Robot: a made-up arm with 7 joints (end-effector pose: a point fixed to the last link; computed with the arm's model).
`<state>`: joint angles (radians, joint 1 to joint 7).
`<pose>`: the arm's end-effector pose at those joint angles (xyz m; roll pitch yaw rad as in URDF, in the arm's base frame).
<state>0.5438 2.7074 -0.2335 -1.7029 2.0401 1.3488 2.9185</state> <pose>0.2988 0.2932 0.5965 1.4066 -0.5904 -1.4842</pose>
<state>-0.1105 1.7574 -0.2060 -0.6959 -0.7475 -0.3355 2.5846</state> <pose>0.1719 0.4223 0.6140 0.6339 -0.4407 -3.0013</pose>
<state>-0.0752 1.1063 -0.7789 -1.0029 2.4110 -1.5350 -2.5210</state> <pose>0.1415 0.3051 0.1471 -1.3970 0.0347 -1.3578</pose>
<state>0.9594 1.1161 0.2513 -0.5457 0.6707 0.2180 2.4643</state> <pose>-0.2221 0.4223 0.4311 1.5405 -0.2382 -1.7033</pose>
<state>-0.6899 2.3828 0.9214 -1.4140 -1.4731 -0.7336 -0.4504</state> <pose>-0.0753 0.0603 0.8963 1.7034 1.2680 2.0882</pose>
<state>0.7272 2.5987 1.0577 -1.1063 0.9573 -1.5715 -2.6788</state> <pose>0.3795 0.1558 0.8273 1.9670 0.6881 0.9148</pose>
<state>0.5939 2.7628 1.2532 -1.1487 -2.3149 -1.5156 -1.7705</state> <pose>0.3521 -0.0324 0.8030 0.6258 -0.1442 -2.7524</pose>
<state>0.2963 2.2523 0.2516 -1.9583 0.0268 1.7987 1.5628</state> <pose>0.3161 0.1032 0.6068 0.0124 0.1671 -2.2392</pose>
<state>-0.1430 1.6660 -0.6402 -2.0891 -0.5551 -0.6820 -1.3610</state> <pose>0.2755 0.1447 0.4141 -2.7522 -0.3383 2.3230</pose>
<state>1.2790 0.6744 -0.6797 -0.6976 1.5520 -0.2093 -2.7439</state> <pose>-0.4391 0.1288 0.3763 2.3211 -0.3462 -0.6863</pose>
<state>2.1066 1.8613 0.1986 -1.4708 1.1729 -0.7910 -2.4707</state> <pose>-0.1206 0.4338 0.4112 2.9718 -0.6681 -2.2450</pose>
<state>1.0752 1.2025 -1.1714 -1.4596 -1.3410 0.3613 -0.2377</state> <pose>-0.2510 0.1504 0.2941 2.0907 -0.9884 -1.2458</pose>
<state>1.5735 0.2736 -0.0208 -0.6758 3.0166 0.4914 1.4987</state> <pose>-0.4299 -0.0556 0.3711 2.4991 -0.5621 -0.5904</pose>
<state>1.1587 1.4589 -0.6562 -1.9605 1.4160 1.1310 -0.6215</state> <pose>-0.1215 0.1825 0.2860 2.6252 0.2256 0.4376</pose>
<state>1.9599 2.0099 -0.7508 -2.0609 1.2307 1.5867 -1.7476</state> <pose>-0.1934 0.2349 0.4714 0.4365 0.9789 -1.2326</pose>
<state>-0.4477 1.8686 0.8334 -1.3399 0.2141 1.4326 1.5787</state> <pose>0.0682 0.2541 0.8581 1.5174 0.4632 -2.2537</pose>
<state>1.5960 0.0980 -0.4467 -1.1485 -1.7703 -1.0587 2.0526</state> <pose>-0.2456 -0.1084 0.2546 2.7813 0.2265 1.5614</pose>
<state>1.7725 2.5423 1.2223 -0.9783 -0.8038 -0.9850 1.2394</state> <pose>0.3687 0.2558 0.4608 2.5985 -1.2182 -0.7030</pose>
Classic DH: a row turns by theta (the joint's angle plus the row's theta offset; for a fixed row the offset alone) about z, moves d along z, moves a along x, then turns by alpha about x. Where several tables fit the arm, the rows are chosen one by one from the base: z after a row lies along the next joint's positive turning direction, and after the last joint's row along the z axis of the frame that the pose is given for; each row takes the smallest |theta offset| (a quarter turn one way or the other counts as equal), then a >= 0, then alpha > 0; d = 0 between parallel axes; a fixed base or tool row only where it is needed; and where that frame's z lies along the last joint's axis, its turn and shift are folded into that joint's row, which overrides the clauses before.
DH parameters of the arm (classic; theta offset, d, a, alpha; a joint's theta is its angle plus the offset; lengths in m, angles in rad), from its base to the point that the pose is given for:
base (fixed): 0 0.5034 0.0135 -1.2217
joint 1: -1.5708 0.0161 0.0163 -1.5708
joint 2: 1.2217 0.002 0.011 1.5708
joint 3: -1.5708 -0.2094 0.0057 1.5708
joint 4: 0 -0.0209 0.0564 -1.5708
joint 5: 0 -0.2732 0.0074 1.5708
joint 6: 0 0.0413 0.0095 -1.5708
joint 7: -1.2585 0.0109 -0.0256 2.0298
tool (fixed): 1.2534 -0.0012 0 0

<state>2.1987 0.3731 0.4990 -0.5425 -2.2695 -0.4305 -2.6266</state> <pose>-0.4124 0.0115 0.6448 -0.5458 -0.3676 0.2162</pose>
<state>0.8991 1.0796 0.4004 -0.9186 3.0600 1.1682 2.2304</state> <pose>-0.1146 0.3889 0.2756 -1.9463 -0.5145 -2.5783</pose>
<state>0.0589 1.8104 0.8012 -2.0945 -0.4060 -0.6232 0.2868</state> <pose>0.1983 0.0986 0.7096 -2.0683 -0.1405 2.6281</pose>
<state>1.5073 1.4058 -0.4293 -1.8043 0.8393 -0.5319 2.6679</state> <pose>-0.1844 0.2688 0.3097 2.9086 -0.7115 -3.0418</pose>
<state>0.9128 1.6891 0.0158 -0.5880 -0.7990 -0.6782 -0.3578</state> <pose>-0.0020 0.4896 0.5403 2.8926 -0.4057 -1.4350</pose>
